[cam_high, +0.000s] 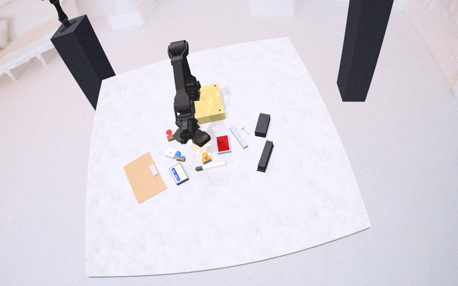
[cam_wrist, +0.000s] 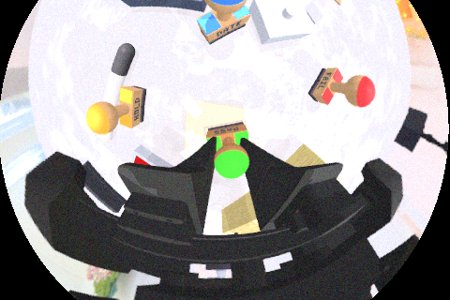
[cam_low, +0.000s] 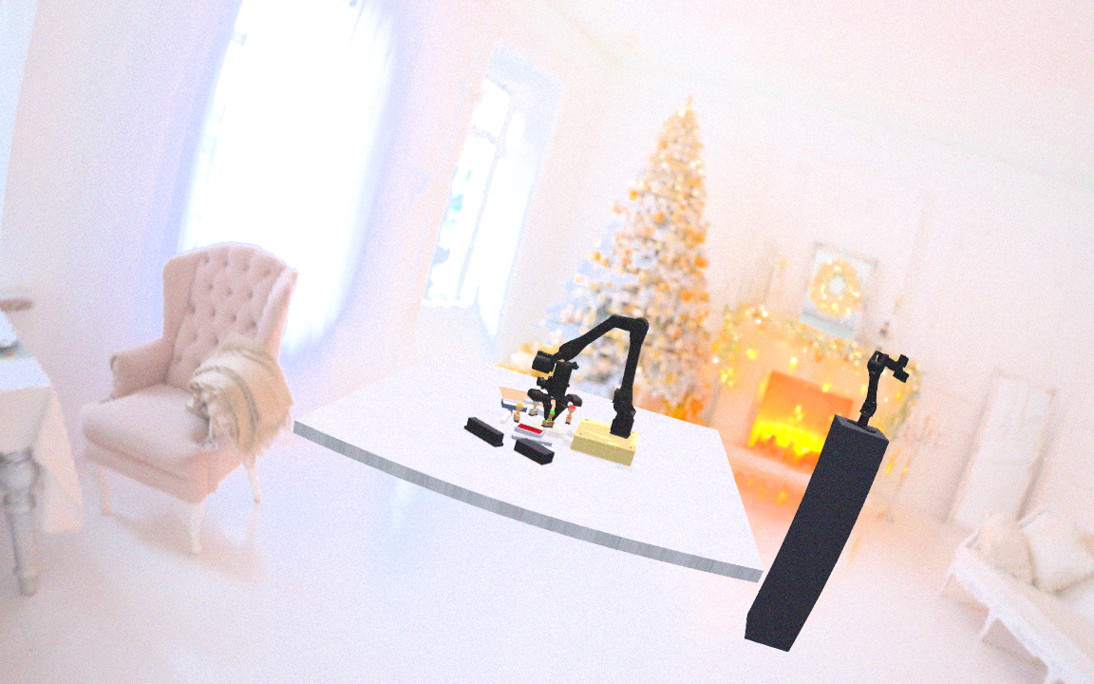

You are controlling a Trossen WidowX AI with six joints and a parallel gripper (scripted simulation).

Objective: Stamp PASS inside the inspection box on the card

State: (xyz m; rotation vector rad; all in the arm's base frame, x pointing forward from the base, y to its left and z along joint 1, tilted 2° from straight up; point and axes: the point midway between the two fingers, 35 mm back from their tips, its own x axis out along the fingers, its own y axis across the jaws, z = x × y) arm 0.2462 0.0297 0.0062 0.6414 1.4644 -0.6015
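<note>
Right now my gripper tip is 30 mm above the cream card. Round my gripper tip: orange-knobbed stamp: 100 mm ahead, 50 mm to the left; then blue-knobbed stamp: 80 mm ahead, 70 mm to the right; then green-knobbed stamp: right at my gripper tip.
</note>
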